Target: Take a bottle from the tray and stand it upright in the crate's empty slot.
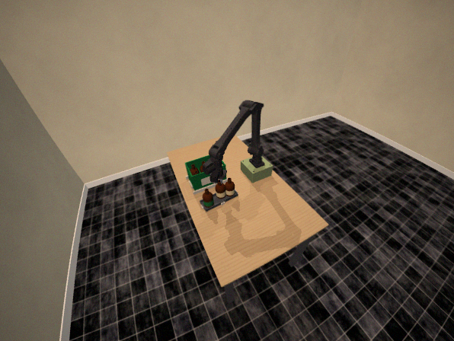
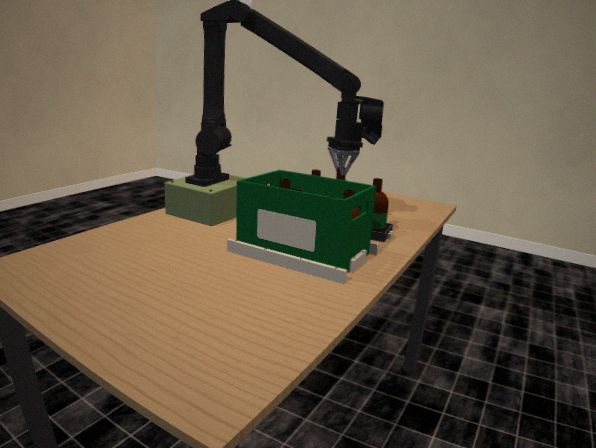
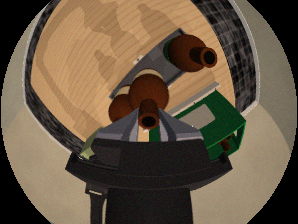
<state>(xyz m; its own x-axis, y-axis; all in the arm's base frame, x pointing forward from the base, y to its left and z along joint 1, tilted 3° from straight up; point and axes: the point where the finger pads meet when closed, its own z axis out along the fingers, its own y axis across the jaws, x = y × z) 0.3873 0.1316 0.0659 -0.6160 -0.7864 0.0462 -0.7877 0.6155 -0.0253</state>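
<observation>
Now: the brown bottle 6 cm below my hand. The rest, counted from my hand: green crate: 2 cm ahead, 23 cm to the right, 8 cm below; then dark tray: 2 cm ahead, 16 cm below.
</observation>
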